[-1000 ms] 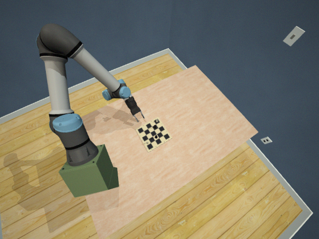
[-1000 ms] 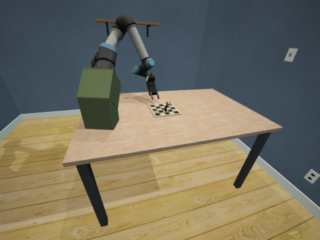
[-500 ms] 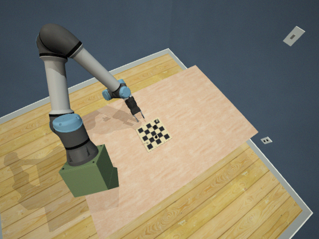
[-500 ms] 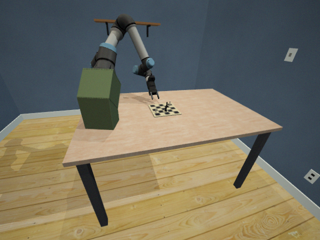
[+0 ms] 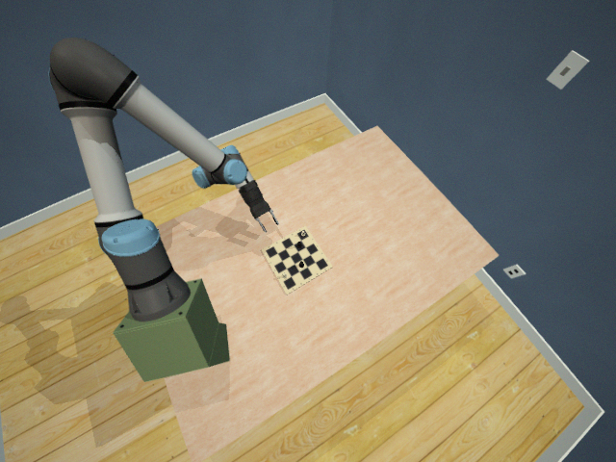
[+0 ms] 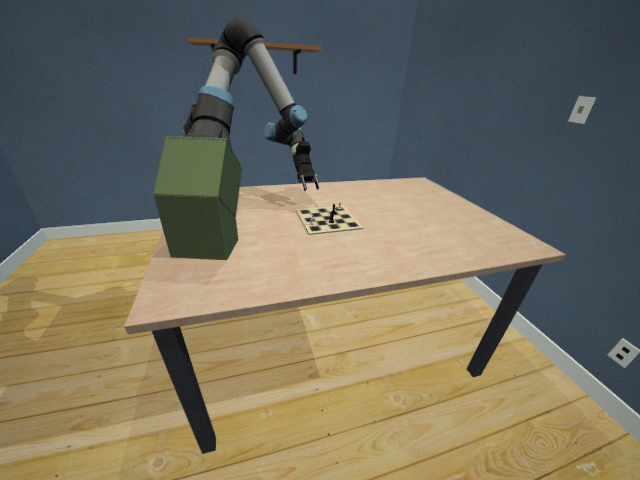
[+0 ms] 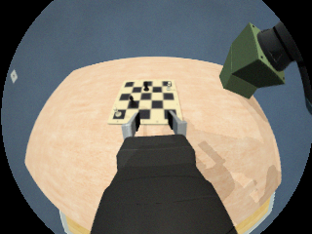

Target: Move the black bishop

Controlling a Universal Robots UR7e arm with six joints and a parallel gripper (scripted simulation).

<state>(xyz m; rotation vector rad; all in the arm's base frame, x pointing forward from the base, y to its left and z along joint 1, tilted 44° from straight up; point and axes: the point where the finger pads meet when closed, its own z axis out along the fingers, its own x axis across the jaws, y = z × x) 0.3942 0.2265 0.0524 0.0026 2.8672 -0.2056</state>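
Now: hand 150 mm to the left of the chessboard, 90 mm above it and 50 mm short of it.
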